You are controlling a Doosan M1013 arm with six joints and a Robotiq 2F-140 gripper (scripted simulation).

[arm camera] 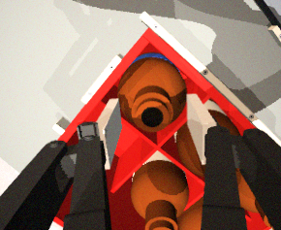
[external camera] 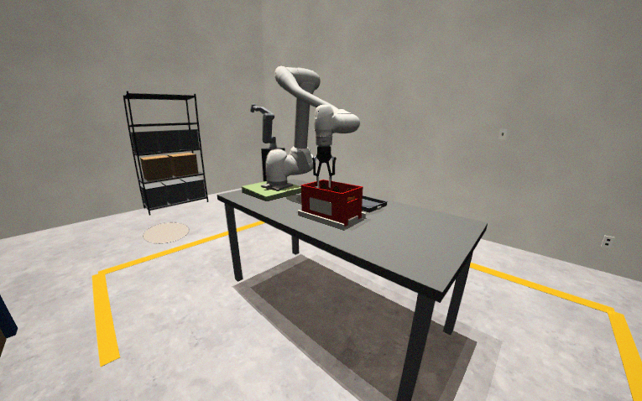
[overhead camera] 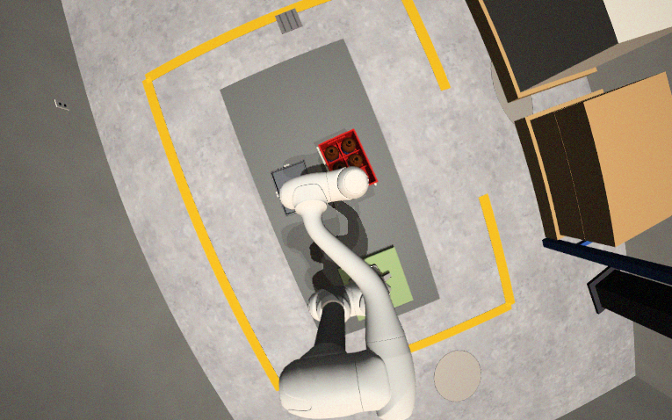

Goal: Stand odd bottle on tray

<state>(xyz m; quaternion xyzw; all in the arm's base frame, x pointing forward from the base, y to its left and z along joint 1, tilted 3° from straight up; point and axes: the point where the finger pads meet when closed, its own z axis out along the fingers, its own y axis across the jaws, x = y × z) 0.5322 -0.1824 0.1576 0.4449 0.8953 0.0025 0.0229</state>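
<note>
Right now my hand is 9 cm above the red crate, 8 cm short of it and 6 cm to the left of it. From my hand the other things lie so: dark grey tray 24 cm to the left, 16 cm below, 13 cm ahead.
</note>
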